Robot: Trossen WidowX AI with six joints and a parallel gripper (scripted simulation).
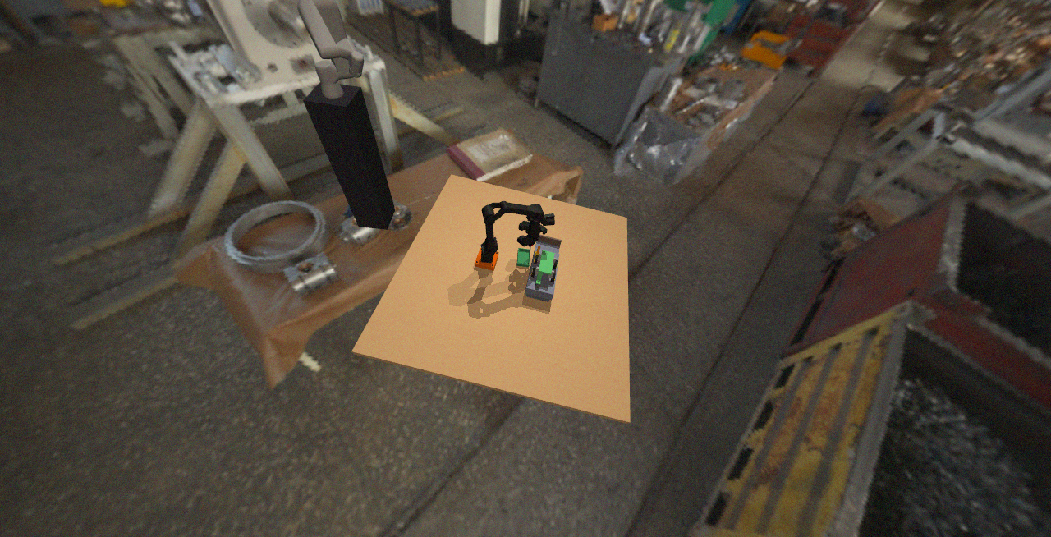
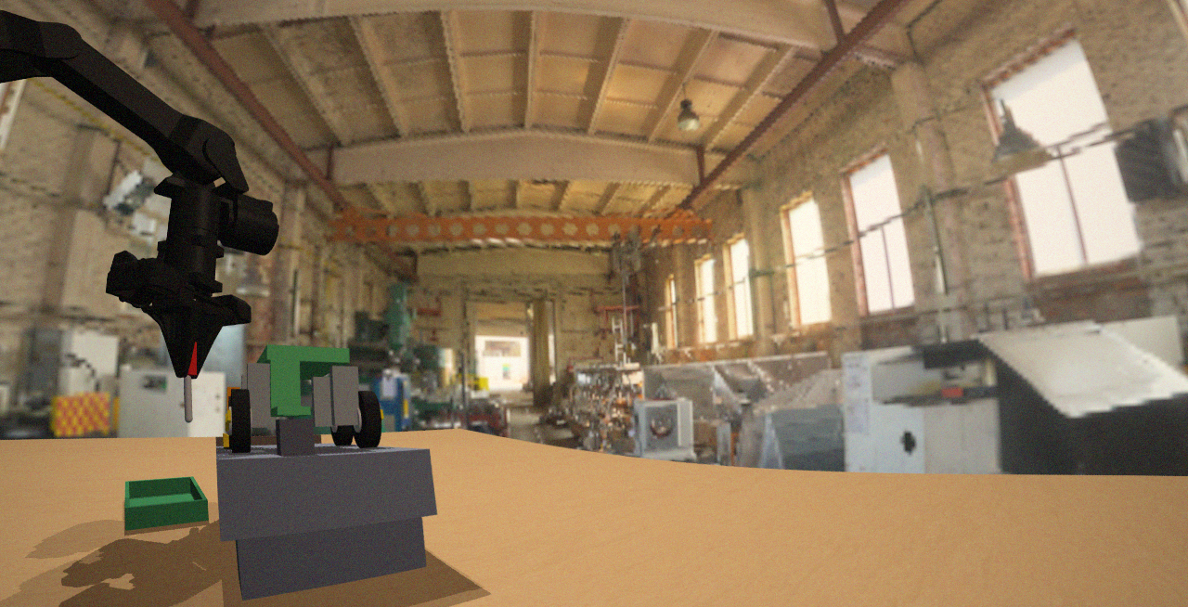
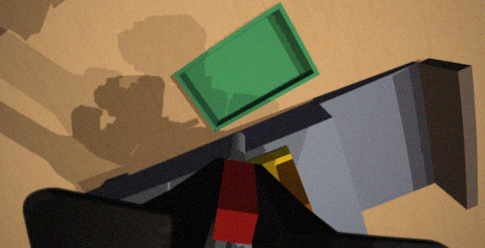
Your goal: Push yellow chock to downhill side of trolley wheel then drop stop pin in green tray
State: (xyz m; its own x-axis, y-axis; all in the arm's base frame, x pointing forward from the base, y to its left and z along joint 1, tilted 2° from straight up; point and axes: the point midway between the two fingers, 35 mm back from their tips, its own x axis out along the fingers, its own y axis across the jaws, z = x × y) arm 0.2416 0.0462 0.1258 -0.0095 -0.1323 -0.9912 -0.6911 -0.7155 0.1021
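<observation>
Now: the green tray 20 mm behind my gripper tip, 10 mm to the left of it and 140 mm below it. From my gripper tip the other things lie so: green trolley 90 mm ahead, 120 mm to the right, 20 mm below; then yellow chock 50 mm ahead, 20 mm to the right, 50 mm below; then stop pin right at my gripper tip.
</observation>
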